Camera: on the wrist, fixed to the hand. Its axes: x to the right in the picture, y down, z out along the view.
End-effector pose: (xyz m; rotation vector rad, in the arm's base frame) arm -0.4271 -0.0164 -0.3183 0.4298 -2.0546 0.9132
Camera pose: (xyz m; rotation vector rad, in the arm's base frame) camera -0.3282 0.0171 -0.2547 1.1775 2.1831 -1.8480
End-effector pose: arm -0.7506 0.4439 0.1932 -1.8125 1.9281 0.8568
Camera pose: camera -0.6724 0.3832 0.2648 0.1359 2.9229 1.0330
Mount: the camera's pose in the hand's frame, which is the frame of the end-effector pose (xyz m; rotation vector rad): -0.0077 -0.0634 -0.1042 0.1739 -0.1574 1.5203
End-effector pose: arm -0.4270 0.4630 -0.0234 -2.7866 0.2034 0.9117
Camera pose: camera -0.3618 0.5007 0.0728 1.8173 -2.1636 -1.0682
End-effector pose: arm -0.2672 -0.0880 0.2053 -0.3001 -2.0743 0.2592
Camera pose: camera -0.1797 -0.1441 0.2696 -1.7344 -1.5299 1.3521
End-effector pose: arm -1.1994 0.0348 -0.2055 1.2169 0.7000 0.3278
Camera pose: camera -1.2811 0.0863 -0.2804 1.7338 -0.4881 1.4049
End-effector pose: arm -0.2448 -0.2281 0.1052 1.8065 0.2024 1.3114
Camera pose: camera -0.3136 -0.1371 0.0613 -1.9176 1.2704 -1.8304
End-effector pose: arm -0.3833 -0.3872 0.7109 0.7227 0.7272 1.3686
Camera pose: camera -0.4305 -0.3959 0.5985 1.6534 0.0369 2.5428
